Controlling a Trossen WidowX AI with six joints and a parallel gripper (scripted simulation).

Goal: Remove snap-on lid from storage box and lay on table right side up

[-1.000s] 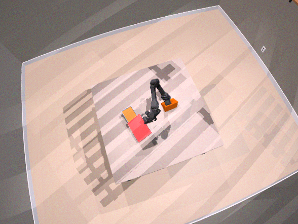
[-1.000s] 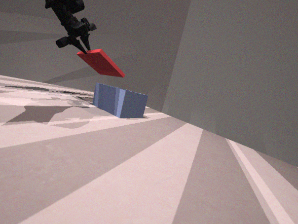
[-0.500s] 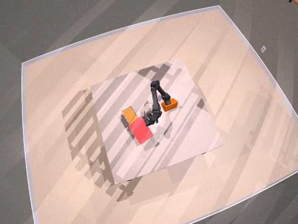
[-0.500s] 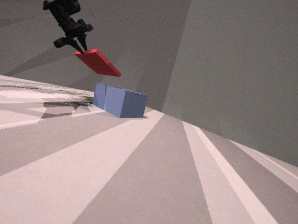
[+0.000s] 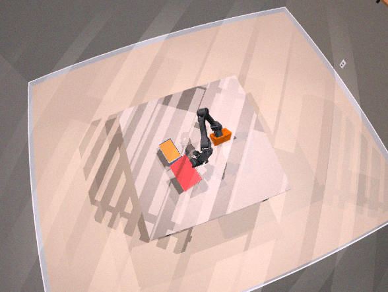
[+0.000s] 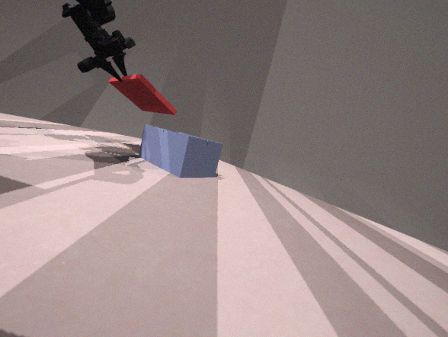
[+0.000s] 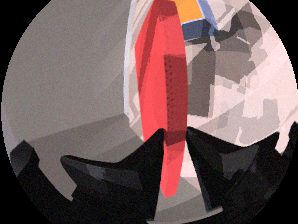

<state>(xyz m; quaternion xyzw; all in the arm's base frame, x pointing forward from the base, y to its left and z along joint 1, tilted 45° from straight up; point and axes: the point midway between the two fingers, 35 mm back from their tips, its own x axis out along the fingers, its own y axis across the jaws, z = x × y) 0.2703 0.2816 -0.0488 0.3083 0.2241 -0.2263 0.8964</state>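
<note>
Now: the flat red lid 70 mm ahead of my gripper tip, 30 mm below it and 20 mm to the left of it. Round my gripper tip: blue storage box (250 mm to the right, 180 mm below, 140 mm ahead).
</note>
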